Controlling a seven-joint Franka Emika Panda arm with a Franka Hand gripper.
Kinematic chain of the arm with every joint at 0, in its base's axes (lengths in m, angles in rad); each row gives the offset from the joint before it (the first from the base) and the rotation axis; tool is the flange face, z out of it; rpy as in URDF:
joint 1: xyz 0 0 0.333 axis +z
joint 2: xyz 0 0 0 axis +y
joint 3: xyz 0 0 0.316 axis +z
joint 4: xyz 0.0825 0 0 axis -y
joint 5: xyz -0.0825 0 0.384 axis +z
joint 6: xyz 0 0 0 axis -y
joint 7: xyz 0.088 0 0 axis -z
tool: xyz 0 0 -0.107 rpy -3.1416 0 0
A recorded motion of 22 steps. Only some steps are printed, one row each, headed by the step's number.
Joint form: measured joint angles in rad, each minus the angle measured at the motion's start. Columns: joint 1, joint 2, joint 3, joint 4, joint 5, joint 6, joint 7.
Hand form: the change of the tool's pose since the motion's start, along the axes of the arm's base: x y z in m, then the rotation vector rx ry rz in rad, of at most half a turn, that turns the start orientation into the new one. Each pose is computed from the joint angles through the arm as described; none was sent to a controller.
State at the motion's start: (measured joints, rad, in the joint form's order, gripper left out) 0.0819 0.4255 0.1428 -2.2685 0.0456 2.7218 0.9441
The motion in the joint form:
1: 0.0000 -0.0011 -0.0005 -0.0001 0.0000 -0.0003 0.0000
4: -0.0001 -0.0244 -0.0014 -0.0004 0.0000 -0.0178 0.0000
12: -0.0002 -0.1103 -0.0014 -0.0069 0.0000 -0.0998 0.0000
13: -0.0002 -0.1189 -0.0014 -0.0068 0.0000 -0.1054 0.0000
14: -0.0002 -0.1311 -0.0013 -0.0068 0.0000 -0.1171 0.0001
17: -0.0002 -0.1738 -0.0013 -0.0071 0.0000 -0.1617 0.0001
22: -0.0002 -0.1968 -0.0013 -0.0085 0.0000 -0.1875 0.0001
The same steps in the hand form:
1: 0.0002 -0.0003 0.0005 -0.0002 -0.0007 -0.0004
4: 0.0019 -0.0007 0.0112 -0.0017 -0.0065 0.0000
12: 0.0020 -0.0013 0.0473 -0.0102 -0.0052 0.0061
13: 0.0024 -0.0012 0.0514 -0.0105 -0.0084 0.0065
14: 0.0024 -0.0012 0.0569 -0.0115 -0.0090 0.0073
17: 0.0017 -0.0015 0.0755 -0.0161 -0.0075 0.0101
22: 0.0003 -0.0018 0.0849 -0.0191 -0.0037 0.0118

